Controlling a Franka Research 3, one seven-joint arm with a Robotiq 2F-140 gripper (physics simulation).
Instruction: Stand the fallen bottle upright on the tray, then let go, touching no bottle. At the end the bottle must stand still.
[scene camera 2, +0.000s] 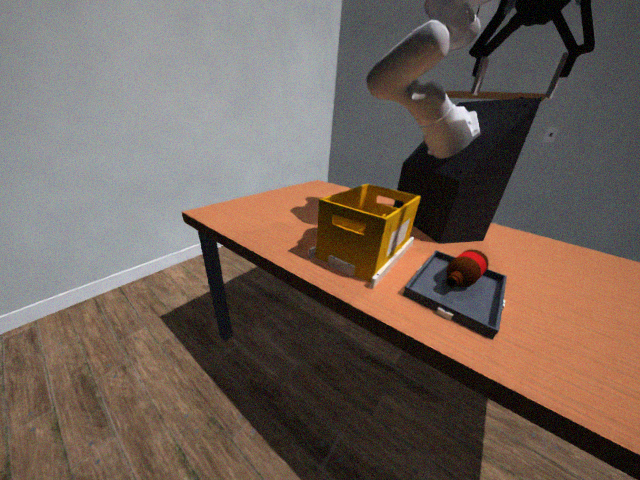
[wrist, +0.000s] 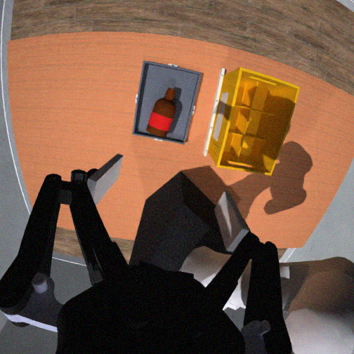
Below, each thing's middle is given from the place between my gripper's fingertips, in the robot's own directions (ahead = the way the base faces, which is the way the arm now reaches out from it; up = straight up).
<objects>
My gripper is now 6 cm short of the brown bottle (scene camera 2: 468, 267), 3 cm to the right of it and 40 cm above it.
</objects>
